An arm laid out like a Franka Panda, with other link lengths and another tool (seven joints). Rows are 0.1 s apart.
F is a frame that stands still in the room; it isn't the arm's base.
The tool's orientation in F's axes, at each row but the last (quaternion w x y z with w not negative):
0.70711, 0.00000, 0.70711, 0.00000
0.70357, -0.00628, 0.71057, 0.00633
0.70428, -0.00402, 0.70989, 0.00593
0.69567, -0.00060, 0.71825, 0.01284
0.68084, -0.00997, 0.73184, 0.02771
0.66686, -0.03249, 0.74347, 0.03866
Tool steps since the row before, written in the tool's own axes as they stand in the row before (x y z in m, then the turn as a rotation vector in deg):
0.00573, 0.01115, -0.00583, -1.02, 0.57, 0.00
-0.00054, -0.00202, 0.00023, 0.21, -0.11, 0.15
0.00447, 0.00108, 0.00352, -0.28, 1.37, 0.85
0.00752, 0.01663, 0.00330, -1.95, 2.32, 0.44
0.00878, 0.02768, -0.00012, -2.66, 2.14, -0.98
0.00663, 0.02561, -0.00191, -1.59, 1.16, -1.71
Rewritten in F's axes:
-0.00583, 0.01115, -0.00573, 0.00, 0.57, 1.02
0.00027, -0.00202, 0.00054, 0.15, -0.11, -0.21
0.00347, 0.00114, -0.00449, 0.83, 1.38, 0.28
0.00274, 0.01682, -0.00733, 0.46, 2.29, 1.98
-0.00221, 0.02783, -0.00800, -0.89, 2.02, 2.78
-0.00517, 0.02531, -0.00602, -1.63, 0.98, 1.78

